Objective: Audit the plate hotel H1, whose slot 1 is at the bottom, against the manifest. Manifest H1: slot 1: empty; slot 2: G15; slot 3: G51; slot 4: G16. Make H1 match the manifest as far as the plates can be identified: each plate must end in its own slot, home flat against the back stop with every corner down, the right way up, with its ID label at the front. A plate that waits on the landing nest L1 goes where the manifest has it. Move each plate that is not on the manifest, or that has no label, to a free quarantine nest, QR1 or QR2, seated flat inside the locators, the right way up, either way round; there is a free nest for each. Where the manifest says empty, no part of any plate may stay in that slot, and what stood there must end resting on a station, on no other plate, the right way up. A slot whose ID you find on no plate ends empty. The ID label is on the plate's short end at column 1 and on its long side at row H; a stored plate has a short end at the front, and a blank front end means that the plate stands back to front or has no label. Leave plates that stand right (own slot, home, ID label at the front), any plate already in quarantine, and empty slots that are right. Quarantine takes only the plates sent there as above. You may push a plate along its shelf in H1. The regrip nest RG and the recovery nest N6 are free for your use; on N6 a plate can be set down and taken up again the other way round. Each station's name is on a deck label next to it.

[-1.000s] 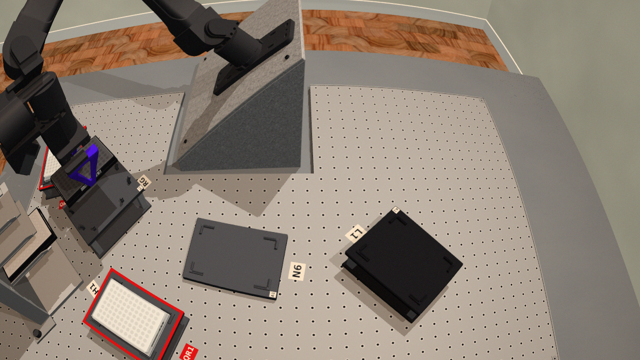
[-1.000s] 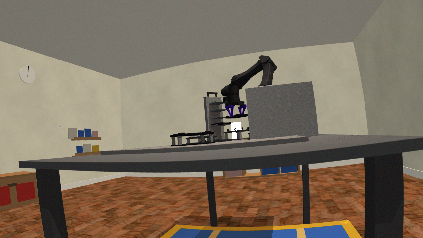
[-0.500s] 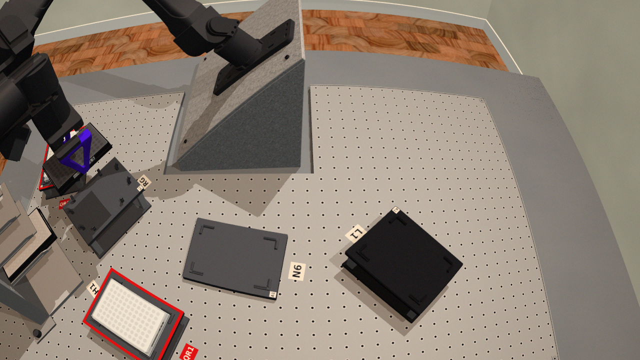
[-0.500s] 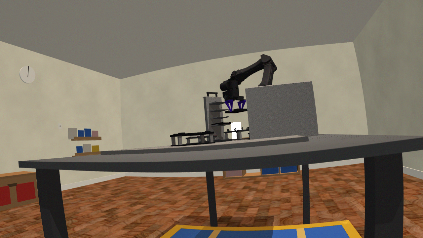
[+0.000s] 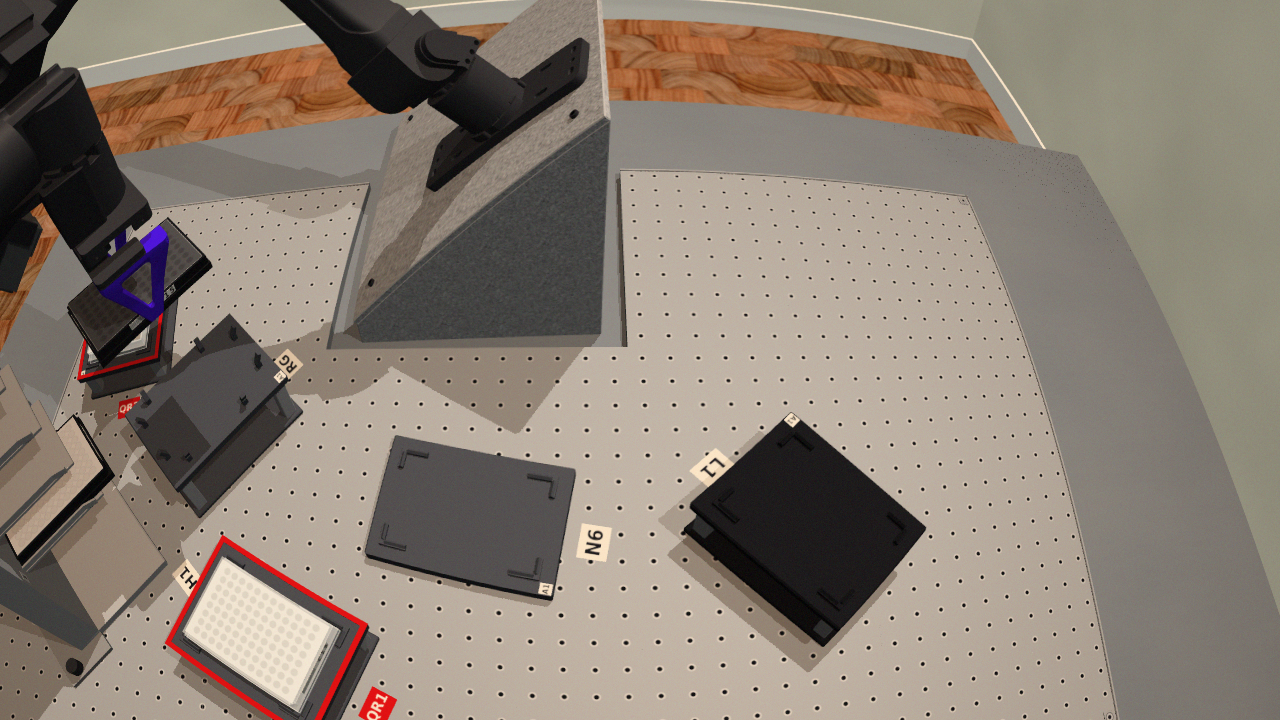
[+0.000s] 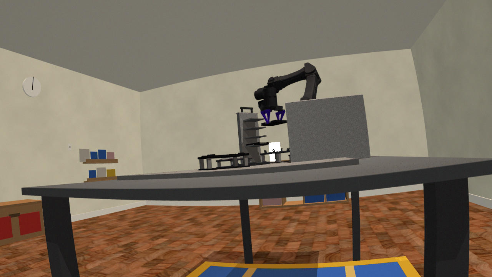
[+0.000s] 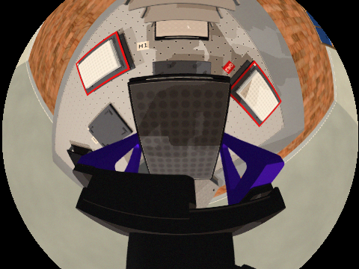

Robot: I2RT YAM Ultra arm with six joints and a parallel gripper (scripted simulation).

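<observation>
Right now my hand is 60 mm short of the recovery nest N6, 280 mm to the right of it and 220 mm above it. From my hand the other things lie so: plate hotel H1 (200 mm ahead, 160 mm to the right, 60 mm below); regrip nest RG (170 mm below); quarantine nest QR2 (120 mm behind, 170 mm to the right, 190 mm below).
</observation>
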